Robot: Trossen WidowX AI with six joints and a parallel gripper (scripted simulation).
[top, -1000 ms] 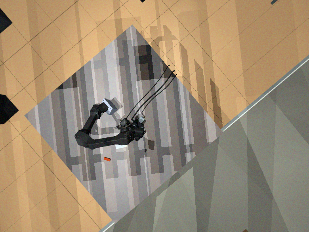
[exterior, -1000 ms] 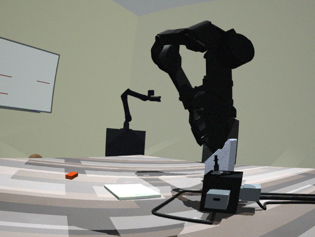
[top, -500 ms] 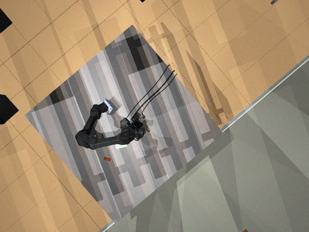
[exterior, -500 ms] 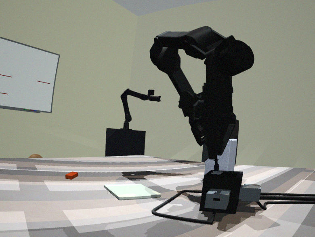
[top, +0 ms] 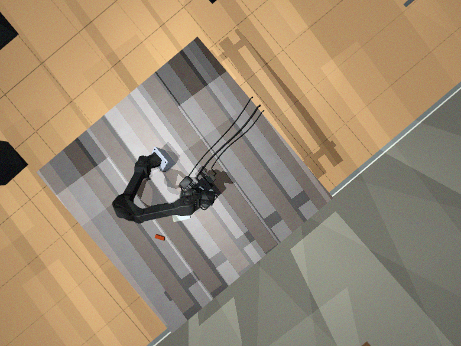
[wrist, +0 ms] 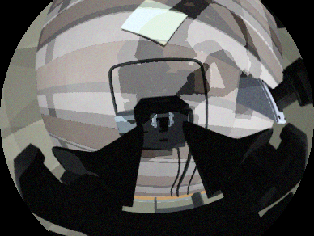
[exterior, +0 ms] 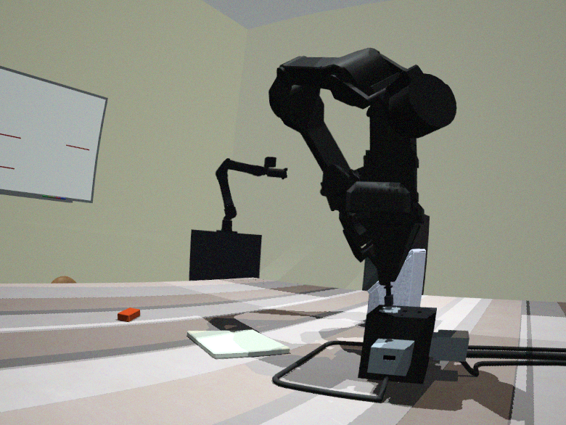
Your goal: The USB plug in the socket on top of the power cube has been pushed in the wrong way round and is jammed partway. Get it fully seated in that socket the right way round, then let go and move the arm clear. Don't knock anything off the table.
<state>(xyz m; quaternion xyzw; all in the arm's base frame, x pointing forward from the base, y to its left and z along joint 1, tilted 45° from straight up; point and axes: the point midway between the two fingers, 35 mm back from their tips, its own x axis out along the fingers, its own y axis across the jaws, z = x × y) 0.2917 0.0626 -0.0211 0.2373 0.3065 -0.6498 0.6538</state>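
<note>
Right now the USB plug is 2 cm below my gripper tip. Round my gripper tip: pale flat pad (19 cm to the right, 10 cm below, 1 cm ahead); then orange block (39 cm to the right, 10 cm below, 5 cm ahead).
</note>
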